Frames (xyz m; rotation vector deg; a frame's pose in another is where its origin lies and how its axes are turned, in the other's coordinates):
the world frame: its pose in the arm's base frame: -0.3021 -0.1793 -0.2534 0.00 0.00 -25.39
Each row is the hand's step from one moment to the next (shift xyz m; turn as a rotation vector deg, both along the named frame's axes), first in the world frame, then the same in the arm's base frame.
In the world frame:
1: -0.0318 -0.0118 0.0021 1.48 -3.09 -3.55
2: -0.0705 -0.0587 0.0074 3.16 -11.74 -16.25
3: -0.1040 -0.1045 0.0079 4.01 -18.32 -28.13
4: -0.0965 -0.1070 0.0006 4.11 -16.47 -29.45
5: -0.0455 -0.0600 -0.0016 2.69 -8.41 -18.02
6: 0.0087 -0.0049 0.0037 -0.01 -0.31 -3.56
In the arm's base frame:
1: -0.0338 0.0030 0.0021 0.01 -3.43 -3.55
2: -0.0889 -0.0228 0.0074 -2.18 -11.96 -16.25
3: -0.1388 -0.0498 0.0079 -4.23 -18.27 -28.13
4: -0.1331 -0.0553 0.0006 -3.35 -16.64 -29.45
5: -0.0668 -0.0347 -0.0016 -1.18 -8.75 -18.02
6: 0.0058 -0.0082 0.0037 -0.14 -0.28 -3.56

